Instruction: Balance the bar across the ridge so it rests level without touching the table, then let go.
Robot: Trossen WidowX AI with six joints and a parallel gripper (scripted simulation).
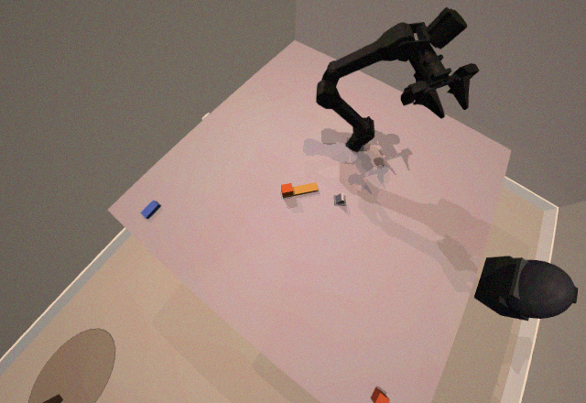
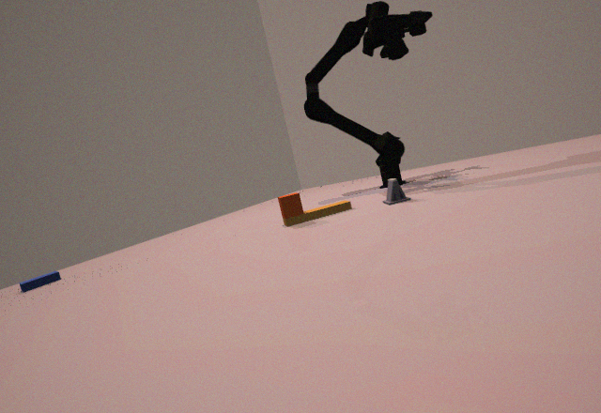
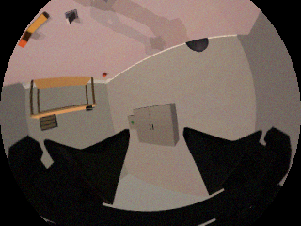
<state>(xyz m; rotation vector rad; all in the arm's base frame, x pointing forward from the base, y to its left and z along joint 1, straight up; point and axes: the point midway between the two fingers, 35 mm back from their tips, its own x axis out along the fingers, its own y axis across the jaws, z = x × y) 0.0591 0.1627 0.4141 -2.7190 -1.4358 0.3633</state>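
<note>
The bar is 380 mm below my gripper tip, 280 mm to the right of it and 270 mm ahead of it. Round my gripper tip: red block (660 mm ahead, 390 mm below, 310 mm to the left); blue block (690 mm to the right, 660 mm ahead, 400 mm below).
</note>
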